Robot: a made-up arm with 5 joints.
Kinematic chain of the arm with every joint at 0, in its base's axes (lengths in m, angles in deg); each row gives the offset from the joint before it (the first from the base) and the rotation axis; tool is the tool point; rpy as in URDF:
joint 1: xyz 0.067 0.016 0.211 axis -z
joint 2: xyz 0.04 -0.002 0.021 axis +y
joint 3: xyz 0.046 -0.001 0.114 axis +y
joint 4: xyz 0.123 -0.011 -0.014 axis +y
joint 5: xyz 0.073 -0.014 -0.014 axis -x
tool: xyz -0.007 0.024 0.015 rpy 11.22 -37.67 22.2
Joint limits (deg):
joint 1: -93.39..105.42
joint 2: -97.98..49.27
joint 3: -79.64..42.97
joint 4: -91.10..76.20
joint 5: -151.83..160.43
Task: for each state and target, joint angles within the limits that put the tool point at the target. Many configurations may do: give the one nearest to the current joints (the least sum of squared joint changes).
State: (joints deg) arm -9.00 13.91 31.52 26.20 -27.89
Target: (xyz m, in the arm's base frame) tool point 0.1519 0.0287 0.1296
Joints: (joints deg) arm -13.69 43.85 42.97 72.08 -12.33
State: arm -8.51 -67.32 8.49 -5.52 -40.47
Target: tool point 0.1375 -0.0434 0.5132
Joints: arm 24.08 -41.52 -18.80 -3.24 -52.86
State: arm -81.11 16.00 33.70 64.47 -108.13
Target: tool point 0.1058 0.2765 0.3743
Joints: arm -91.85 -5.32 -17.98 38.97 -100.70
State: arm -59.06 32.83 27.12 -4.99 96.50
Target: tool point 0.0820 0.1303 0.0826
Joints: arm -89.22 47.59 39.46 -1.48 91.03
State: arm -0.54 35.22 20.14 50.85 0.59
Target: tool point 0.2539 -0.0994 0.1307
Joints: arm 30.37 36.71 10.01 45.11 -3.82
